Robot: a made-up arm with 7 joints.
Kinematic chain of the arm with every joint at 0, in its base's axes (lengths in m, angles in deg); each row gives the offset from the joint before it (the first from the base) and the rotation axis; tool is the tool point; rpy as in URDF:
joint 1: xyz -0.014 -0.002 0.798 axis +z
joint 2: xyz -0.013 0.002 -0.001 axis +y
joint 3: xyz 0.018 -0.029 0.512 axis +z
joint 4: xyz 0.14 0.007 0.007 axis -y
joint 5: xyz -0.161 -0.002 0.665 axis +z
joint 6: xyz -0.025 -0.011 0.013 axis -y
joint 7: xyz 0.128 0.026 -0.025 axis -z
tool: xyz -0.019 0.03 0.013 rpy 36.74 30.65 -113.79
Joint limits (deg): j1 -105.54..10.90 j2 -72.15..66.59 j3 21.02..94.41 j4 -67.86..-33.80 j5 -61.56..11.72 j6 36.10..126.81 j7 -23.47..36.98
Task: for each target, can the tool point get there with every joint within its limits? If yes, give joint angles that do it. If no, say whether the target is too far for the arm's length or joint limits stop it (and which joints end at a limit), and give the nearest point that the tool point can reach.
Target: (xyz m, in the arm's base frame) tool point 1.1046 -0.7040 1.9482
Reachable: no: too far | nearest point 0.8574 -0.5489 1.6963 | short by 0.385 m
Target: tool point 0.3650 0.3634 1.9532
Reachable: yes | joints -29.51 -19.99 41.67 -59.99 -50.97 91.89 -6.87
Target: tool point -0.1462 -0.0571 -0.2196
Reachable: no: joint limits stop it (at a limit: joint 1, joint 2, joint 3, joint 4, joint 6, joint 7) | nearest point -0.0788 -1.1122 0.4227 | short by 1.237 m
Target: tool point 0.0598 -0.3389 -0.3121
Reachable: no: joint limits stop it (at a limit: joint 2, joint 3, joint 4, joint 6, joint 7) | nearest point 0.2238 -1.0874 0.4234 | short by 1.062 m
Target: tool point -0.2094 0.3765 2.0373
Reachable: yes | joints -6.65 -31.12 37.99 -40.65 -22.23 61.76 27.34
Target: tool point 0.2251 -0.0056 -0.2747
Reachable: no: joint limits stop it (at a limit: joint 2, joint 3, joint 4, joint 6, joint 7) | nearest point 1.0968 -0.0187 0.4236 | short by 1.117 m
